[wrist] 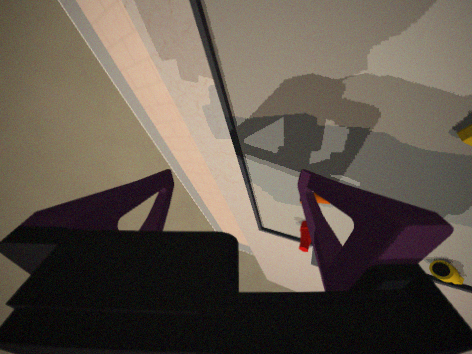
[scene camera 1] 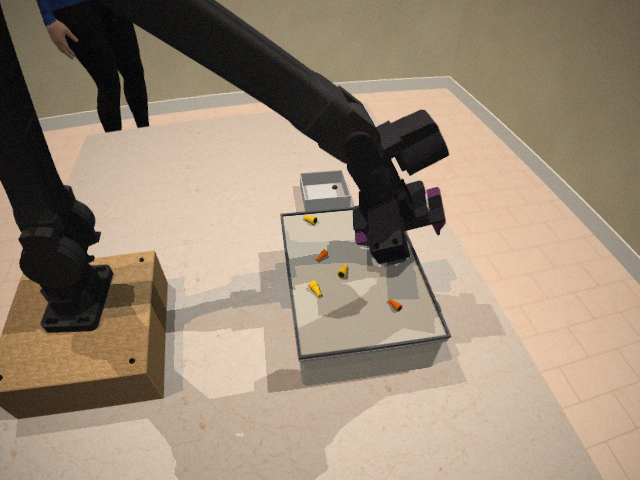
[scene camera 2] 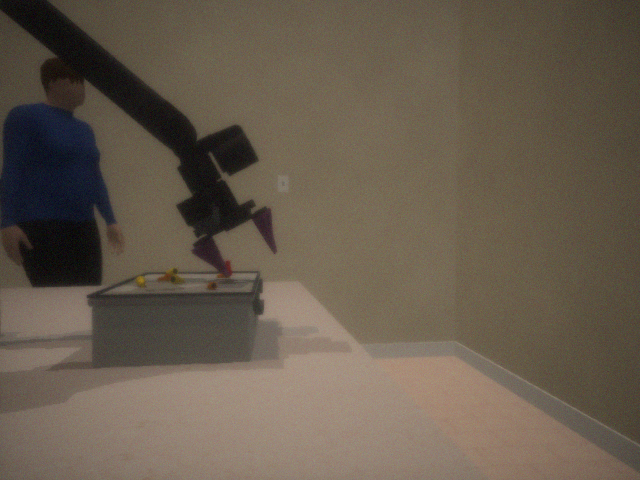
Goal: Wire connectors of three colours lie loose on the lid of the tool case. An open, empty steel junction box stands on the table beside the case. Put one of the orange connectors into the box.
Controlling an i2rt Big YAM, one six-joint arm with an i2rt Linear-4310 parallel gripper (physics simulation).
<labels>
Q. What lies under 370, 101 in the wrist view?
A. A tool case.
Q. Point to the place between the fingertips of the gripper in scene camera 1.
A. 409, 238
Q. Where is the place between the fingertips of the gripper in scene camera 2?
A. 251, 264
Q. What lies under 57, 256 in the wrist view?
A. The gripper.
</labels>
